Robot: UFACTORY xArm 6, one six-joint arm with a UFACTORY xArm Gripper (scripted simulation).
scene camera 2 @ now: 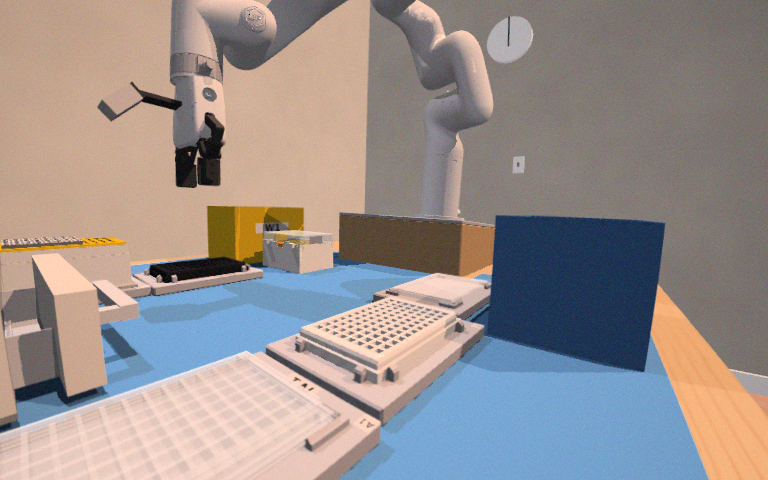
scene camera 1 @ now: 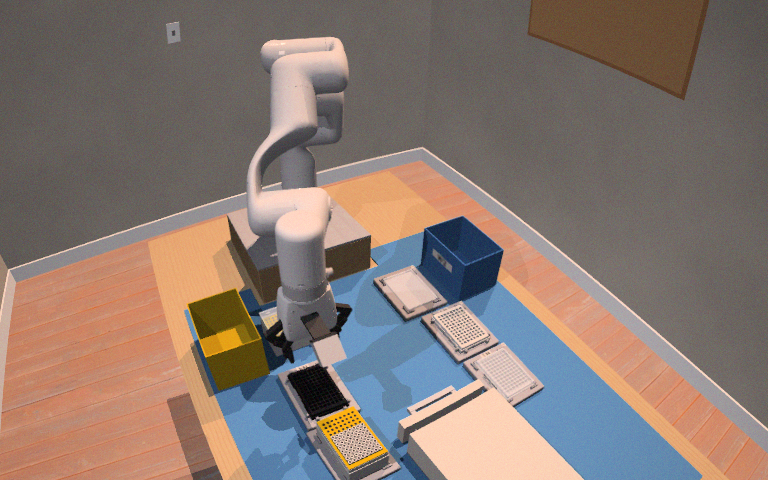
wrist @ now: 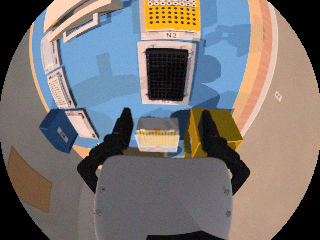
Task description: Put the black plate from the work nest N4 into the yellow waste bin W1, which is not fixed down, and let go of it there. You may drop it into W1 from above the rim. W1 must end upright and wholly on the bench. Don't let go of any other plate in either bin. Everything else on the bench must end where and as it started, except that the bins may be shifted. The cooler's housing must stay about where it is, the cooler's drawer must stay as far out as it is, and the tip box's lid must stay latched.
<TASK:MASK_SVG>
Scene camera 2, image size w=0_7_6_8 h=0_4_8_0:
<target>my gripper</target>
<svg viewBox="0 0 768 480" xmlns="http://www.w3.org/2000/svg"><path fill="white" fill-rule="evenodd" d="M101 100L97 108L111 122L140 102L172 109L173 142L176 148L176 186L196 188L197 182L199 185L220 186L220 160L217 159L221 159L221 147L226 143L226 118L223 85L218 80L202 74L178 72L170 75L170 82L175 86L174 99L139 90L131 82Z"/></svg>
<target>cooler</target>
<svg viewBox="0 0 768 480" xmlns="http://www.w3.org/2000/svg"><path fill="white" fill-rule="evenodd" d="M138 302L107 280L90 283L59 254L32 255L34 288L4 291L2 269L0 268L0 426L18 420L15 389L60 376L67 397L107 384L100 325L139 318ZM98 299L106 307L98 308Z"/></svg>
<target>black plate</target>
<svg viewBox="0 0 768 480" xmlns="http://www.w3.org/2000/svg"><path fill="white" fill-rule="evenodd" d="M249 266L246 266L243 261L228 257L152 264L149 271L153 277L156 278L158 275L161 275L162 282L169 283L172 282L171 276L173 275L177 276L177 281L241 272L241 266L246 266L246 271L249 271Z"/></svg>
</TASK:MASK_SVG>
